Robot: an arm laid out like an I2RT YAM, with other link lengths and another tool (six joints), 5 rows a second.
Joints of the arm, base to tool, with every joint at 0 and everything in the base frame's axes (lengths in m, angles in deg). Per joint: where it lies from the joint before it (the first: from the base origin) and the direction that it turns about. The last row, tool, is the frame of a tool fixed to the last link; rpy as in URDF.
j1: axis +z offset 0 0 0.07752
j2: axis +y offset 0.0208 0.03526 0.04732
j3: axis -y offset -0.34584 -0.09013 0
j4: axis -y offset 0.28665 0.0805 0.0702
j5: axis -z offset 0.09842 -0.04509 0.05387
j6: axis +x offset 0.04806 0 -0.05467
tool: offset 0.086 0.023 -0.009 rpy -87.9 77.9 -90
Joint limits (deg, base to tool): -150..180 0..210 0..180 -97..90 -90..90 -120..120
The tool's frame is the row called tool.
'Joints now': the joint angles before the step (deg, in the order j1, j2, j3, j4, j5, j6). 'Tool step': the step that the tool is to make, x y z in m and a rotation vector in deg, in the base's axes. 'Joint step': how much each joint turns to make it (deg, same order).
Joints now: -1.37, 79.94, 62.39, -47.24, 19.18, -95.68
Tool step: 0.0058, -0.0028, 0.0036, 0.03, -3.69, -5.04
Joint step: 0.01, 0.00, 0.01, 1.99, 2.13, 4.89
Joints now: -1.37, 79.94, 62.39, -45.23, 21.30, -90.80
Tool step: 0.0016, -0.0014, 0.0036, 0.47, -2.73, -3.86
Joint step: -0.01, -0.35, 0.01, 0.89, 1.33, 3.94
